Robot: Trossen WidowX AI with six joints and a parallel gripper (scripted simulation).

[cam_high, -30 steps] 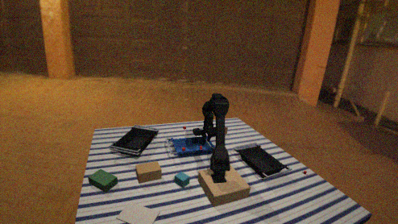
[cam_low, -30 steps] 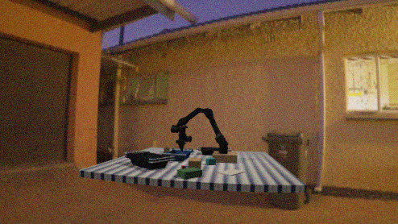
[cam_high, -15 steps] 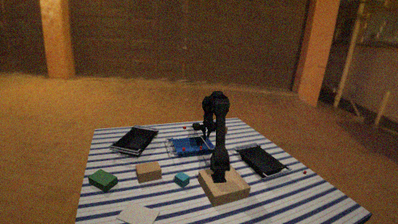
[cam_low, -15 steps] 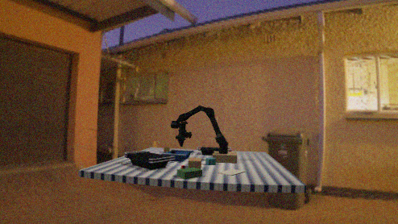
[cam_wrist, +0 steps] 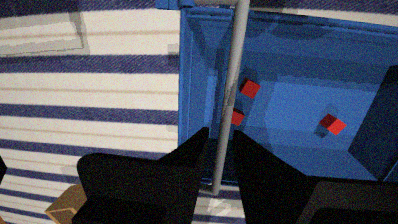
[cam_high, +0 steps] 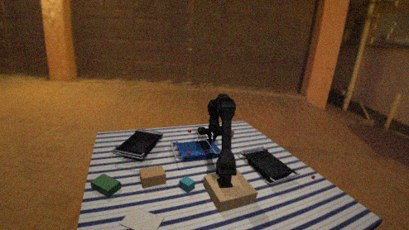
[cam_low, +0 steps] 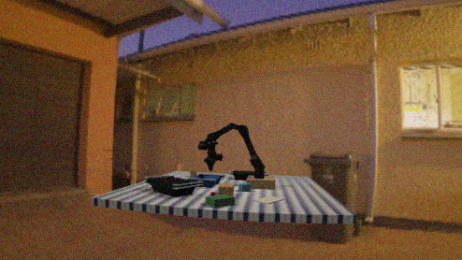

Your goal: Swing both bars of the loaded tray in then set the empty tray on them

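Now: the dark tray 300 mm to the right of my gripper tip, 210 mm behind it and 40 mm below it. From my gripper tip the other things lie so: teal cube (320 mm behind, 190 mm to the left, 70 mm below); red block (340 mm ahead, 100 mm to the left, 80 mm below); tan box (240 mm ahead, 190 mm to the right, 70 mm below).
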